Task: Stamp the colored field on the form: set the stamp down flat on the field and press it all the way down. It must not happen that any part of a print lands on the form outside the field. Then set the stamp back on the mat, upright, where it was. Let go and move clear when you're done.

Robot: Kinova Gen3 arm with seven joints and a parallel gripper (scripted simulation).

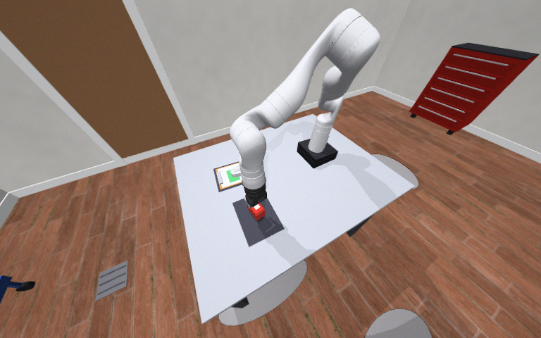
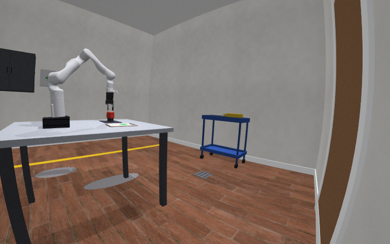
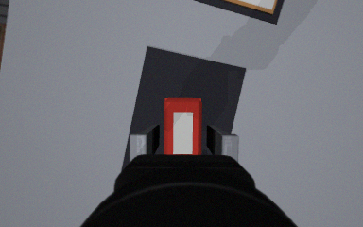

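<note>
The red stamp is 80 mm below my hand. Also, from my hand: dark mat: 130 mm below; then form: 300 mm to the right, 130 mm below, 20 mm behind.
</note>
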